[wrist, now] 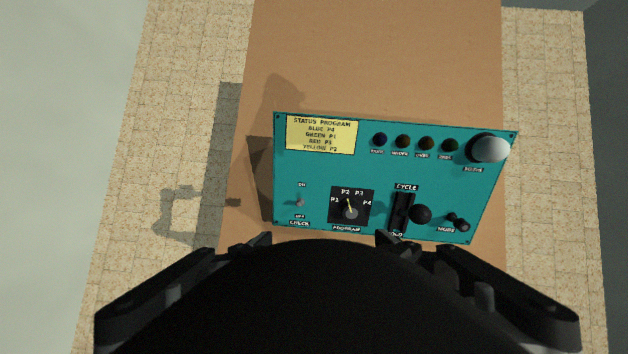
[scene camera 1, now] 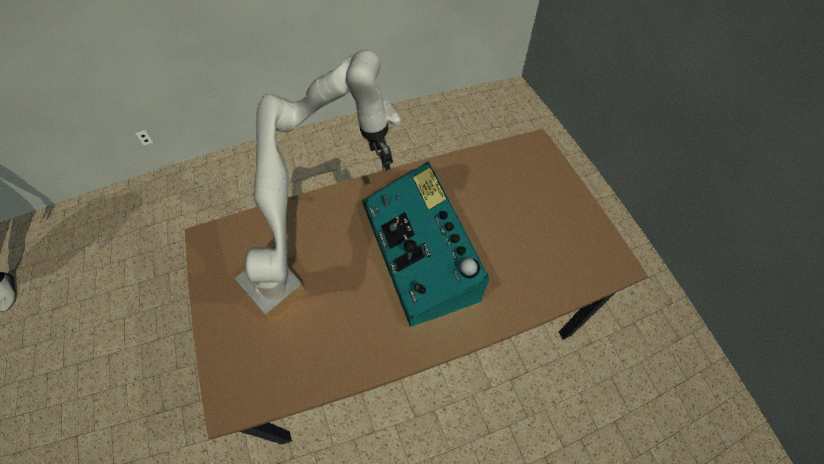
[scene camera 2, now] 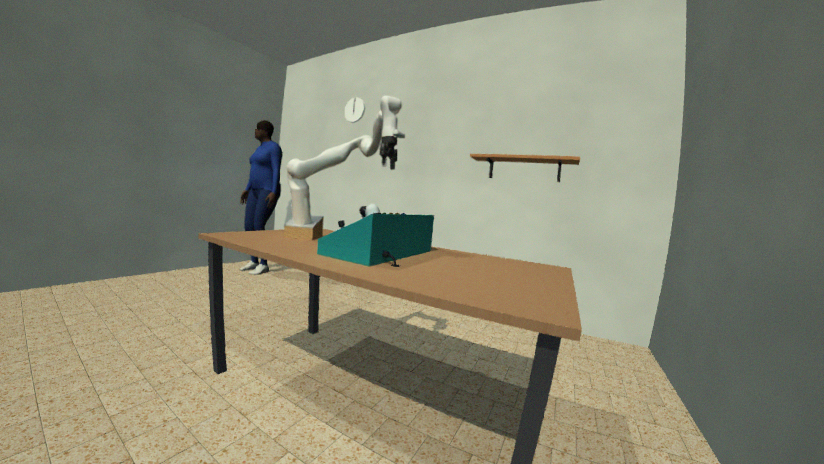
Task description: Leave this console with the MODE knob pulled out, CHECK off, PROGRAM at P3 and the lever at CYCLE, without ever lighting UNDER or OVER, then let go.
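The teal console stands on the table. In the wrist view, the PROGRAM knob has its yellow pointer toward P2. The small CHECK toggle sits between ON and OFF; its tilt is unclear. The black lever ball stands beside the CYCLE–HOLD slot; its exact setting is unclear. The MODE knob stands out from the panel on its stem. The MODE, UNDER, OVER and PASS lamps look dark, and the STATUS dome is whitish. My gripper is open and empty, high above the console's CHECK end.
The yellow card lists blue P4, green P1, red P3, yellow P2. A small black part sticks out at the console's rear side. The brown table carries the arm's base block. A person stands beyond the table.
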